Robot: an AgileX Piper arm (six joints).
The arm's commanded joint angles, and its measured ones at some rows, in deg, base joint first. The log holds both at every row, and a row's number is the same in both.
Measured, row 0:
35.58 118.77 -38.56 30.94 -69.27 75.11
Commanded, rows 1 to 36:
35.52 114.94 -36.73 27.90 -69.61 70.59
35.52 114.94 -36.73 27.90 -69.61 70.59
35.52 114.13 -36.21 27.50 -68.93 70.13
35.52 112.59 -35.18 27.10 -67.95 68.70
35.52 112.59 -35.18 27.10 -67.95 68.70
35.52 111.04 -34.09 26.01 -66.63 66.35
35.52 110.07 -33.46 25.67 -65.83 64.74
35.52 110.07 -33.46 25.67 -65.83 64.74
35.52 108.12 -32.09 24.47 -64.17 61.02
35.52 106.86 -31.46 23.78 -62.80 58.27
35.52 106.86 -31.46 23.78 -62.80 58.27
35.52 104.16 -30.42 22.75 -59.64 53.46
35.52 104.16 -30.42 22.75 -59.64 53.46
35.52 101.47 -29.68 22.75 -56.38 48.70
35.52 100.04 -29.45 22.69 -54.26 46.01
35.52 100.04 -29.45 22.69 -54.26 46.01
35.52 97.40 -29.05 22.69 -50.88 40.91
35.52 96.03 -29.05 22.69 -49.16 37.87
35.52 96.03 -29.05 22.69 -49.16 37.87
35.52 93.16 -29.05 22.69 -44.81 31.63
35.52 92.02 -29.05 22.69 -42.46 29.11
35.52 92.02 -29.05 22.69 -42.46 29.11
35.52 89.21 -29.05 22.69 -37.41 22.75
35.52 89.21 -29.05 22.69 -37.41 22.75
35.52 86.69 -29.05 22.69 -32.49 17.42
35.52 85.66 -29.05 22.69 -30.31 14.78
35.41 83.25 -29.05 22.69 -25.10 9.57
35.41 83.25 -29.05 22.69 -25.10 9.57
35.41 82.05 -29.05 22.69 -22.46 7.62
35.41 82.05 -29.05 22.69 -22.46 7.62
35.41 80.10 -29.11 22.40 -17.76 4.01
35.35 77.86 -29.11 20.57 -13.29 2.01
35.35 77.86 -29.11 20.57 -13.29 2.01
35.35 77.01 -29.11 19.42 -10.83 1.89
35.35 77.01 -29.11 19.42 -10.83 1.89
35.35 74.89 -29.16 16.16 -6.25 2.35
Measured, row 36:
35.58 77.69 -29.05 20.34 -12.66 3.67
